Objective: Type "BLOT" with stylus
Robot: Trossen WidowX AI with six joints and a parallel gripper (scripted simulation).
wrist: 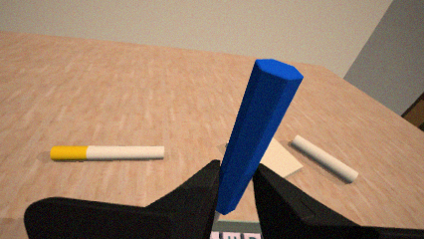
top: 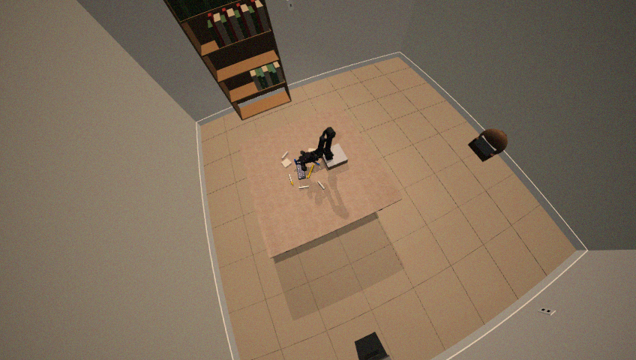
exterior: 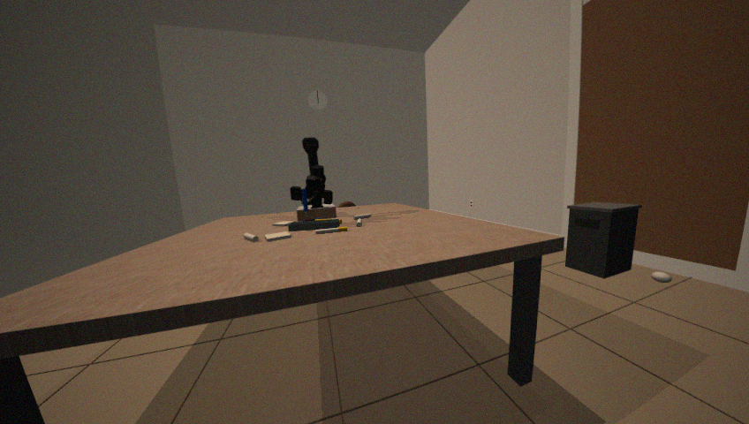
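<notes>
Now: the yellow pen 110 mm behind my gripper tip, 80 mm to the left of it and 100 mm below it. From my gripper tip the other things lie so: blue stylus: 20 mm below; then cream pad: 100 mm ahead, 90 mm to the right, 110 mm below.
</notes>
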